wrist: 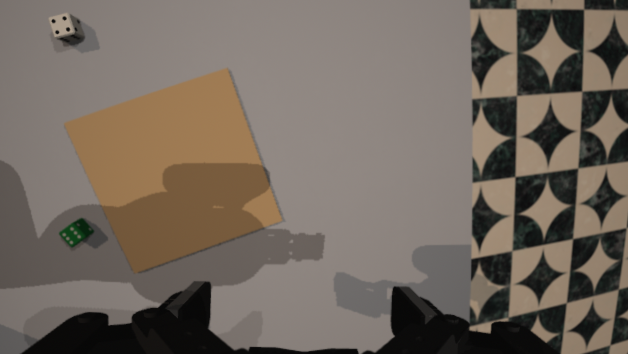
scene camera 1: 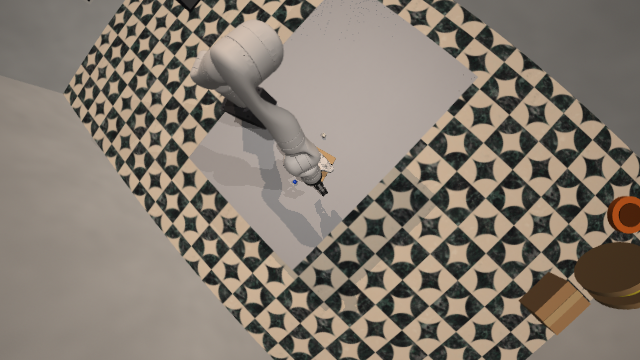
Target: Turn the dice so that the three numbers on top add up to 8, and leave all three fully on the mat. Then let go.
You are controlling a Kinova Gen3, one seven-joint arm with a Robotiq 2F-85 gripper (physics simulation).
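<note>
The square orange-tan mat lies flat, partly under the arm's shadow in the wrist view. A white die lies off the mat beyond its upper left corner in the wrist view, four on top. A green die lies off the mat, close to its left edge, apparently six on top; I cannot make it out in the scene view. A blue die lies off the mat beside the arm; its number is too small to read, and it does not show in the wrist view. My gripper is open, above the grey surface beside the mat, nothing between its fingers.
The grey surface borders a patterned tiled area. At the far right of the scene view are an orange round container, a dark brown round object and a brown block. Arm shadows cross the grey surface.
</note>
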